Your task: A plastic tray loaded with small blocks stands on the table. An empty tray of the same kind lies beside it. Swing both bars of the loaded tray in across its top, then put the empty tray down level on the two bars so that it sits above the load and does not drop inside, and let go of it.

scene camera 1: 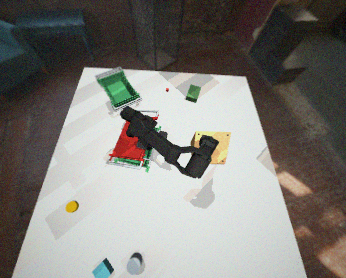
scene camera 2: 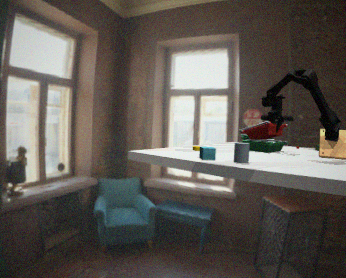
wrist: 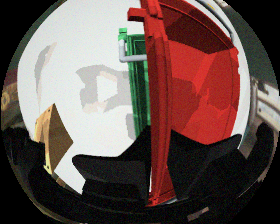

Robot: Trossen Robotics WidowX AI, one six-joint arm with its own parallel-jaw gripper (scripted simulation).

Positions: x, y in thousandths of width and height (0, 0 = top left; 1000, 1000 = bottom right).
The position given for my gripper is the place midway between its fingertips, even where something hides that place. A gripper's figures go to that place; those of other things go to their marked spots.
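Scene:
There's a red tray (wrist: 695, 373) that's 14 cm from the lens, and then my own gripper (wrist: 552, 574), which is 10 cm from the lens.

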